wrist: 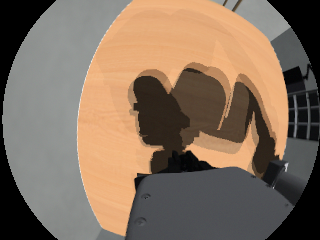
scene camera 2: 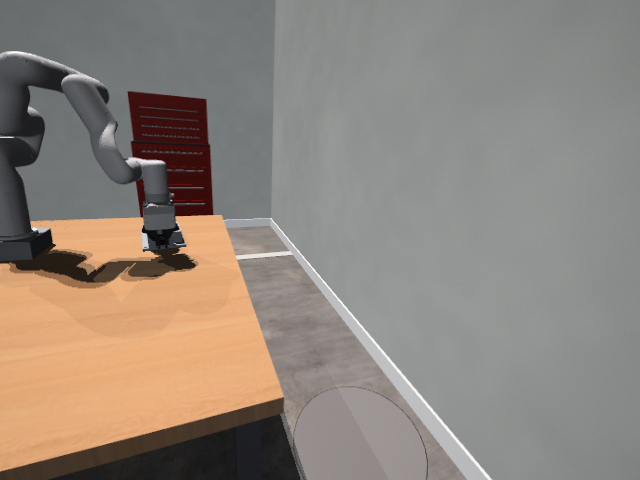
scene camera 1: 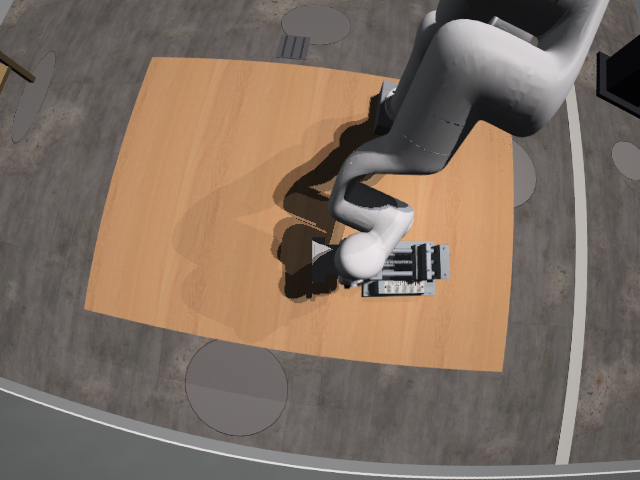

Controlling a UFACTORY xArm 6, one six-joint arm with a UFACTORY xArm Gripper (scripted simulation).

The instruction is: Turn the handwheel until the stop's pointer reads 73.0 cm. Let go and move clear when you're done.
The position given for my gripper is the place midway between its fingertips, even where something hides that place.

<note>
In view: my gripper [scene camera 2: 162, 247] and a grey slide fixture [scene camera 1: 400, 276].
My gripper is seen too in the wrist view [wrist: 180, 158].
</note>
